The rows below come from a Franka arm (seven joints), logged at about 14 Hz.
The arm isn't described. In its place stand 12 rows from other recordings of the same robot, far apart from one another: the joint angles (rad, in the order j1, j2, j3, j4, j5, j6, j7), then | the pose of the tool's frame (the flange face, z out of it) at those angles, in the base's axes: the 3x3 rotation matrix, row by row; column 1 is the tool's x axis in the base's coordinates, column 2 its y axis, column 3 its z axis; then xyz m.
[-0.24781 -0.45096 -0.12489 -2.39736 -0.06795 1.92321 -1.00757] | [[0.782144 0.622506 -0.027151], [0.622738 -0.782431 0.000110], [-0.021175 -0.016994 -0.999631]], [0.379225 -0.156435 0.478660]
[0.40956 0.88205 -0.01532 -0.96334 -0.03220 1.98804 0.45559] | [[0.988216 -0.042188 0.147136], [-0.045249 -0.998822 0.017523], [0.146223 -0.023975 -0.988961]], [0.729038 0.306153 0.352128]
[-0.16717 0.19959 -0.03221 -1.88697 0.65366 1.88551 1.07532] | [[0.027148 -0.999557 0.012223], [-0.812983 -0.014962 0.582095], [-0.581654 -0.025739 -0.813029]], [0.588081 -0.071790 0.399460]
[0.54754 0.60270 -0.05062 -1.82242 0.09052 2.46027 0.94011] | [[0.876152 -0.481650 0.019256], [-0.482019 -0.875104 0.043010], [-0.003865 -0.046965 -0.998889]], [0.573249 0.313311 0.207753]
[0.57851 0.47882 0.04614 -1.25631 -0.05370 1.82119 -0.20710] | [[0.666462 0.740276 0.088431], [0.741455 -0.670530 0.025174], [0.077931 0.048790 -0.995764]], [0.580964 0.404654 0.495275]
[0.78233 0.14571 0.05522 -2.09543 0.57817 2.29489 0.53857] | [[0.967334 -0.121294 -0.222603], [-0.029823 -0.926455 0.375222], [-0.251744 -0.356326 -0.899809]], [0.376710 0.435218 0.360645]
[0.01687 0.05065 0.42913 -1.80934 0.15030 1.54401 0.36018] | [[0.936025 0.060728 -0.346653], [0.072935 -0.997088 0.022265], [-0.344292 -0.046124 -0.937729]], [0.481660 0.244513 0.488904]
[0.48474 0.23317 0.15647 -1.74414 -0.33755 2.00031 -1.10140] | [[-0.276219 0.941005 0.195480], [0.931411 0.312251 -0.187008], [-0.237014 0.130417 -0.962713]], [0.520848 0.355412 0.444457]
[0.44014 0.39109 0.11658 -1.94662 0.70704 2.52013 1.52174] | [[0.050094 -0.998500 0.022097], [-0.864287 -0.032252 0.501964], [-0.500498 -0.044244 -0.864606]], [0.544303 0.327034 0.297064]
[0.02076 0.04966 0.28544 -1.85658 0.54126 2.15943 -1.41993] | [[0.053890 0.987933 0.145204], [0.852970 -0.121149 0.507707], [0.519171 0.096494 -0.849205]], [0.568005 0.198286 0.521358]
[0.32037 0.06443 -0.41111 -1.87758 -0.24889 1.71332 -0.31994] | [[0.922553 0.306968 -0.233811], [0.248656 -0.936278 -0.248102], [-0.295071 0.170749 -0.940095]], [0.548256 -0.069227 0.462646]
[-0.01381 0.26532 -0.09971 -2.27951 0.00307 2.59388 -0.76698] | [[0.792589 0.607920 0.047296], [0.609450 -0.792262 -0.029846], [0.019327 0.052481 -0.998435]], [0.536235 -0.061673 0.243197]
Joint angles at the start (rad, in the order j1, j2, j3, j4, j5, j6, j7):
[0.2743, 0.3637, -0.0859, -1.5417, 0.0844, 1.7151, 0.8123]
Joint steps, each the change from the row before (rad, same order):
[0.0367, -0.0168, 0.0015, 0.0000, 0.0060, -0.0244, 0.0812]
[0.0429, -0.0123, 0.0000, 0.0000, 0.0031, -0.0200, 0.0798]
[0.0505, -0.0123, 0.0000, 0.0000, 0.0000, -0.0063, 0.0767]
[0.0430, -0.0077, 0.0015, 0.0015, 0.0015, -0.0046, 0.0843]
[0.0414, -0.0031, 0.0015, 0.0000, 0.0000, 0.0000, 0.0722]
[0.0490, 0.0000, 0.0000, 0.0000, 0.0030, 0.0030, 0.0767]
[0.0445, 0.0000, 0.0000, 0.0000, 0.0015, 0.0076, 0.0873]
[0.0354, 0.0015, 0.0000, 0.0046, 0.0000, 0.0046, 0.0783]
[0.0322, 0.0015, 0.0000, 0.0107, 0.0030, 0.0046, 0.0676]
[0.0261, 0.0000, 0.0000, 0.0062, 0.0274, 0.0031, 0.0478]
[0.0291, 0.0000, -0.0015, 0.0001, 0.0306, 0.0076, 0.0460]
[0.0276, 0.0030, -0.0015, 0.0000, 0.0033, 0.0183, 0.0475]
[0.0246, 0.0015, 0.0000, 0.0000, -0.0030, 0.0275, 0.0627]
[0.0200, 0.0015, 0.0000, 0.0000, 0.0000, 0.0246, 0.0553]
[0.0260, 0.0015, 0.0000, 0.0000, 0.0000, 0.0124, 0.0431]
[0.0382, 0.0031, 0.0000, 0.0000, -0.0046, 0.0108, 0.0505]
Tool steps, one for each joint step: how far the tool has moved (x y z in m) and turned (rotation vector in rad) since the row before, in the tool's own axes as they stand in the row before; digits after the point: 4 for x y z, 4 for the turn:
[-0.0235, -0.0118, -0.0066, -0.0069, -0.0070, 0.0433]
[-0.0258, -0.0124, -0.0038, -0.0109, -0.0027, 0.0372]
[-0.0298, -0.0136, -0.0044, -0.0024, 0.0091, 0.0263]
[-0.0265, -0.0108, -0.0028, -0.0013, 0.0061, 0.0401]
[-0.0254, -0.0094, 0.0003, -0.0027, 0.0070, 0.0299]
[-0.0297, -0.0098, 0.0022, -0.0023, 0.0058, 0.0290]
[-0.0273, -0.0073, 0.0016, 0.0027, 0.0075, 0.0438]
[-0.0221, -0.0045, 0.0001, 0.0041, 0.0071, 0.0432]
[-0.0210, -0.0030, -0.0030, 0.0112, 0.0034, 0.0353]
[-0.0195, -0.0009, -0.0019, 0.0077, -0.0231, 0.0244]
[-0.0206, 0.0001, 0.0012, 0.0042, -0.0260, 0.0224]
[-0.0169, -0.0009, 0.0026, 0.0120, 0.0003, 0.0227]
[-0.0155, -0.0008, 0.0007, 0.0234, 0.0032, 0.0382]
[-0.0129, -0.0001, 0.0005, 0.0206, -0.0017, 0.0358]
[-0.0164, 0.0030, 0.0021, 0.0079, 0.0003, 0.0176]
[-0.0232, 0.0062, 0.0043, 0.0048, 0.0062, 0.0121]

